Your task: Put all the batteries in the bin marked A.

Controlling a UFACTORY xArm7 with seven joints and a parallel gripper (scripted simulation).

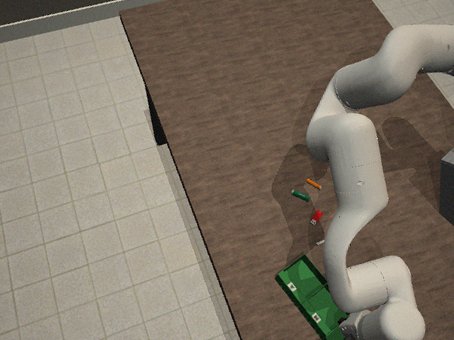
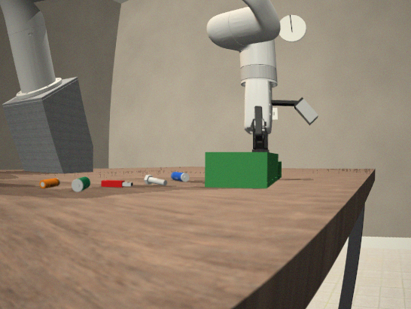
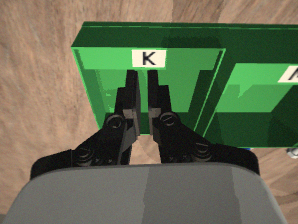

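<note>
The blue battery is 9 cm behind my hand, 14 cm to the right of it and 3 cm below it. From my hand the other things lie so: white bolt (7 cm behind, 23 cm to the right, 3 cm below); then green three-compartment bin (2 cm ahead, 9 cm to the right, 1 cm below); then red usb stick (8 cm behind, 30 cm to the right, 3 cm below).
</note>
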